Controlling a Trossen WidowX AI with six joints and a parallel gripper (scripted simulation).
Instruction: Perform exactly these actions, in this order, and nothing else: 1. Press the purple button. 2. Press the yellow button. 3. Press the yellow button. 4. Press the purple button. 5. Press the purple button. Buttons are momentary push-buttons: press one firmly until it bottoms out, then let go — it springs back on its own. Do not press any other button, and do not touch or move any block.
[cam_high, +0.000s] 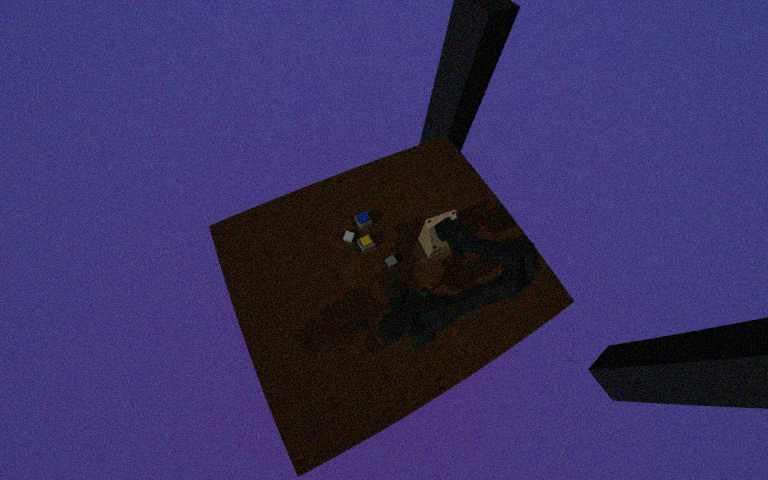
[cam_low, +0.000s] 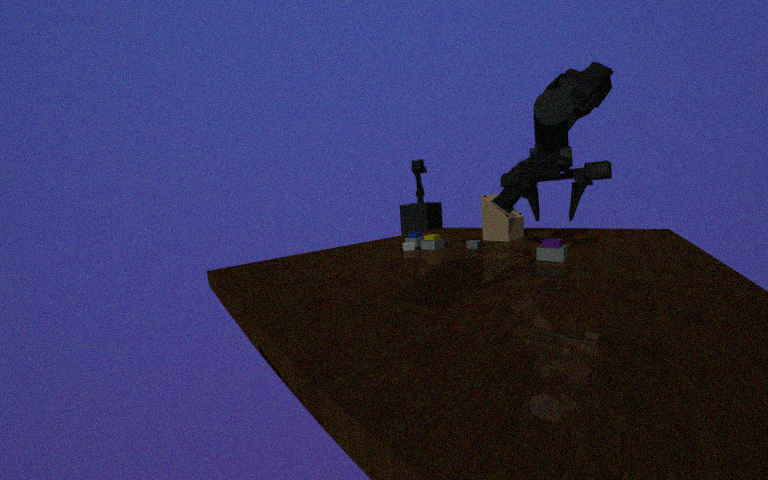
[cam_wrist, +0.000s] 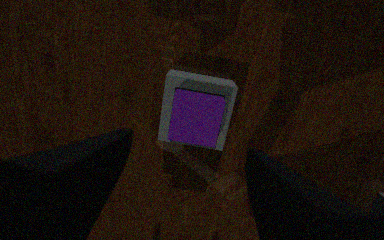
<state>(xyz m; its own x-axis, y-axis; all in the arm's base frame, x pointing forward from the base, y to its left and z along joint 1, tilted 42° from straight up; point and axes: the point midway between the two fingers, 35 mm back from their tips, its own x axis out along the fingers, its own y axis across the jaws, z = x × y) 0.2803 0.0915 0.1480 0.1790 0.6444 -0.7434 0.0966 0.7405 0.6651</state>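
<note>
Now: gripper tip 4 cm above the purple button. Round my gripper tip: yellow button (5 cm behind, 30 cm to the right, 4 cm below); then grey block (2 cm behind, 36 cm to the right, 7 cm below); then blue button (10 cm behind, 39 cm to the right, 4 cm below).
</note>
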